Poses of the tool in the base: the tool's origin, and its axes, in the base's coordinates. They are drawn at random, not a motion.
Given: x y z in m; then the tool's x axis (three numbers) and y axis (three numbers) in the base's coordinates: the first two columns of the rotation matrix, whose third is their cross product.
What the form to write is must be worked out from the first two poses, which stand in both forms.
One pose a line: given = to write
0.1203, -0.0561, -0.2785, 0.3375, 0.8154, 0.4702, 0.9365, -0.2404, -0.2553 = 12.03, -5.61, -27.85, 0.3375, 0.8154, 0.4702, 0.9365, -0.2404, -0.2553
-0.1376, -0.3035, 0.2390, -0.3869, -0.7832, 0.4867, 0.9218, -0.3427, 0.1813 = -13.76, -30.35, 23.90, -0.3869, -0.7832, 0.4867, 0.9218, -0.3427, 0.1813
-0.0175, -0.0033, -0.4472, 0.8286, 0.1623, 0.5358, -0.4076, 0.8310, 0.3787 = -1.75, -0.33, -44.72, 0.8286, 0.1623, 0.5358, -0.4076, 0.8310, 0.3787
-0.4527, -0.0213, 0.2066, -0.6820, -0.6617, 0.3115, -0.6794, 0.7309, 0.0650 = -45.27, -2.13, 20.66, -0.6820, -0.6617, 0.3115, -0.6794, 0.7309, 0.0650
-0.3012, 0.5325, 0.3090, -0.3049, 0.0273, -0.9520, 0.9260, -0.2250, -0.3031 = -30.12, 53.25, 30.90, -0.3049, 0.0273, -0.9520, 0.9260, -0.2250, -0.3031
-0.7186, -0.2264, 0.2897, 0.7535, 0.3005, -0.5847, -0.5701, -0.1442, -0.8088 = -71.86, -22.64, 28.97, 0.7535, 0.3005, -0.5847, -0.5701, -0.1442, -0.8088
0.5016, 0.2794, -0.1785, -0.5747, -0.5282, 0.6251, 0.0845, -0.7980, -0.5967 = 50.16, 27.94, -17.85, -0.5747, -0.5282, 0.6251, 0.0845, -0.7980, -0.5967
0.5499, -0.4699, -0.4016, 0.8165, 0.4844, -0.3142, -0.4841, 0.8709, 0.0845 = 54.99, -46.99, -40.16, 0.8165, 0.4844, -0.3142, -0.4841, 0.8709, 0.0845
